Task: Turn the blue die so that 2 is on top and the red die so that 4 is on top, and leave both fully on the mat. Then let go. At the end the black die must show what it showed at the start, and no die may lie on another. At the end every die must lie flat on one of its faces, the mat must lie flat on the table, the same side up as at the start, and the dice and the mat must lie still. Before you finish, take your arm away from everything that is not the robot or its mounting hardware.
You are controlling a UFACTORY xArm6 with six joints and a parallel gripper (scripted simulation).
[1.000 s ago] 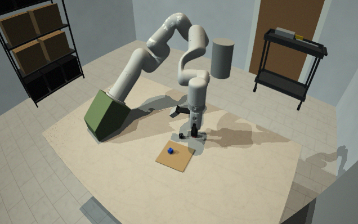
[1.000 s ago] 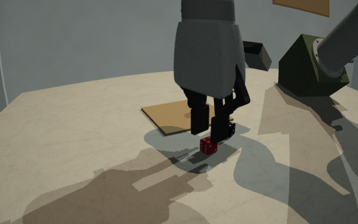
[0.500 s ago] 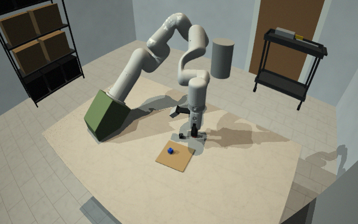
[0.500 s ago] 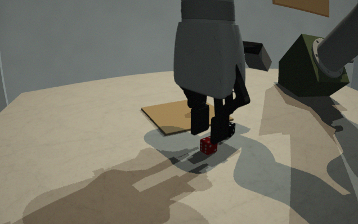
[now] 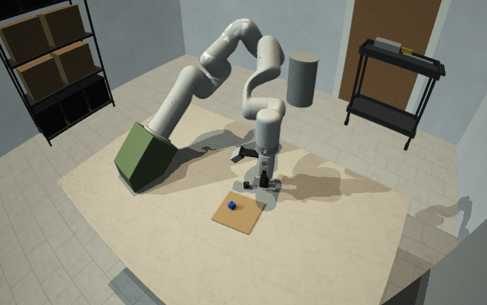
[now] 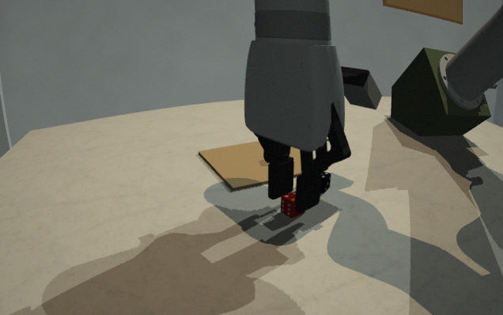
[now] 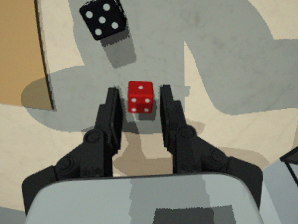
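Right now my hand is 2 cm above the red die. The rest, counted from my hand: blue die 15 cm to the right, 2 cm below, 2 cm behind; then tan mat 15 cm to the right, 3 cm below, 1 cm ahead; then black die 5 cm to the right, 5 cm behind, 2 cm below.
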